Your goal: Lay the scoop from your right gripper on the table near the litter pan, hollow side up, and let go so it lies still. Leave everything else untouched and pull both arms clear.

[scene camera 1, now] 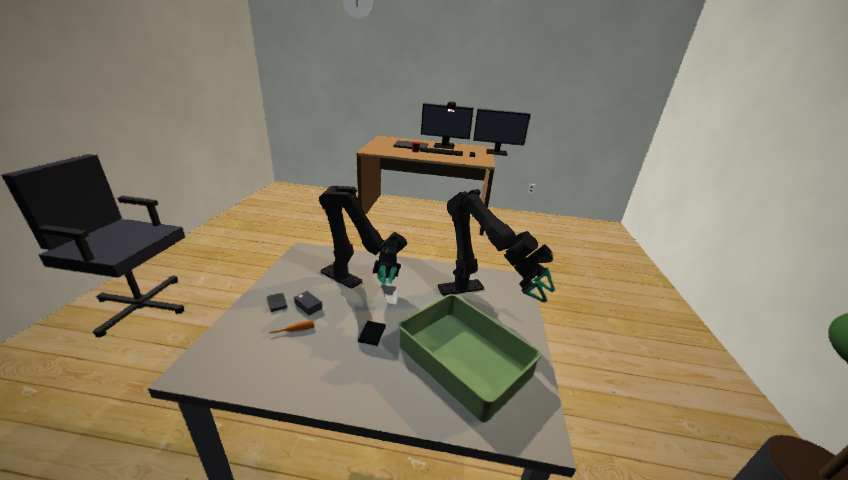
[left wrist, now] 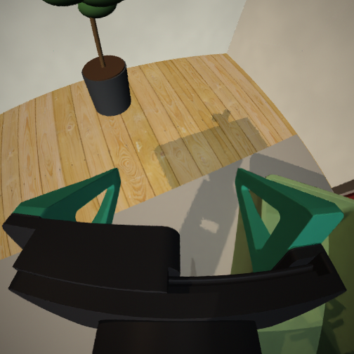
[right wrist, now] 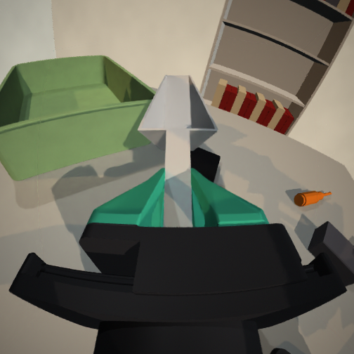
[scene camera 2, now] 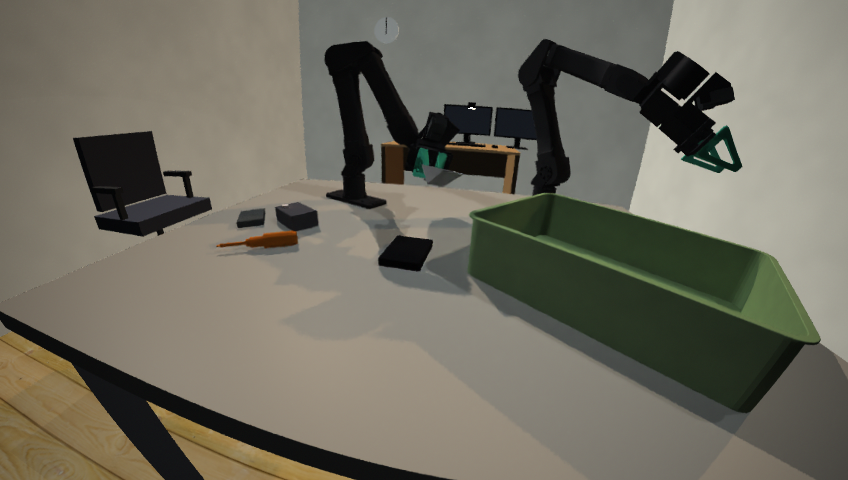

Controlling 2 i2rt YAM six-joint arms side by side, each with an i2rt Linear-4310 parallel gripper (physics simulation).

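Places are measured from the left arm's base along level axes (x ahead, y left, z up), in millimetres.
Pixels of known places: left gripper, fingertip midpoint: (scene camera 1: 549, 296) (scene camera 2: 729, 170); right gripper, fingertip midpoint: (scene camera 1: 387, 285); left arm's base, origin of the base link: (scene camera 1: 460, 287); right arm's base, origin of the base link: (scene camera 1: 341, 276) (scene camera 2: 354, 200).
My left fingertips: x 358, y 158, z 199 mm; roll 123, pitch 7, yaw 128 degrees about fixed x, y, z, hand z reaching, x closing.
Ahead of a thing's pixels: the offset from my left fingertips to its top centre. Level surfaces: height alone.
The light grey scoop @(238 mm back, 511 mm right, 44 mm down) (scene camera 1: 390, 294) (scene camera 2: 440, 176) (right wrist: 178, 107) is held by its handle above the table @(199 mm down) (scene camera 1: 267, 368) (scene camera 2: 238, 356). Its hollow side faces the camera in the right wrist view. My right gripper (scene camera 1: 387, 281) (scene camera 2: 431, 169) (right wrist: 177, 174) is shut on the handle, and the blade sticks out beyond the fingertips. The green litter pan @(23 mm ahead, 304 mm right, 103 mm down) (scene camera 1: 440, 371) (scene camera 2: 595, 291) (left wrist: 292, 322) (right wrist: 75, 140) stands to the right of the scoop in both scene views. My left gripper (scene camera 1: 549, 295) (scene camera 2: 730, 170) (left wrist: 177, 174) is open and empty, raised beyond the pan.
A flat black block @(164 mm back, 584 mm right, 184 mm down) (scene camera 1: 371, 333) (scene camera 2: 405, 252) (right wrist: 206, 164) lies between the right arm and the pan. An orange screwdriver @(243 mm back, 858 mm right, 172 mm down) (scene camera 1: 300, 327) (scene camera 2: 272, 240) (right wrist: 307, 198), a dark box @(370 mm back, 800 mm right, 158 mm down) (scene camera 1: 308, 302) (scene camera 2: 296, 215) and a small dark slab @(415 mm back, 916 mm right, 184 mm down) (scene camera 1: 276, 302) (scene camera 2: 251, 217) lie at the picture's left in both scene views.
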